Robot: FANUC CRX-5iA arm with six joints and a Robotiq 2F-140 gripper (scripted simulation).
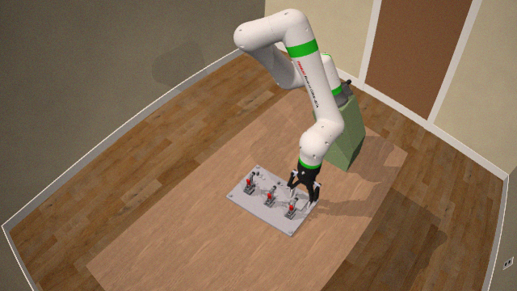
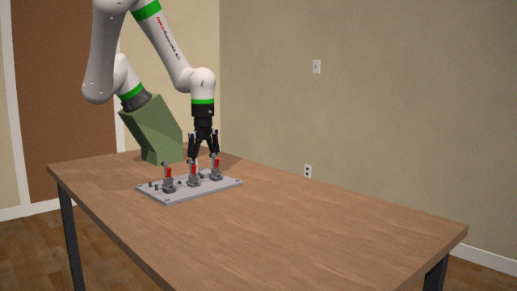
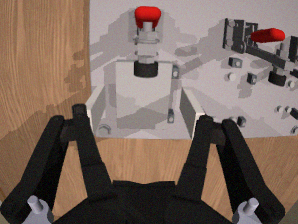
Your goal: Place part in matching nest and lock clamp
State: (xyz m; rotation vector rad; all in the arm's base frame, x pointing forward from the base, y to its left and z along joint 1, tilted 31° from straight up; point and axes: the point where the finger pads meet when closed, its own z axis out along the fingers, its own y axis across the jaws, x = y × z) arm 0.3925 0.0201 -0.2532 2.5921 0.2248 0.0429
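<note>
My gripper is now 3 cm above the light grey part. Round my hand: grey fixture plate: 6 cm ahead, 10 cm to the right, 5 cm below; toggle clamp: 8 cm ahead, 1 cm to the left.
</note>
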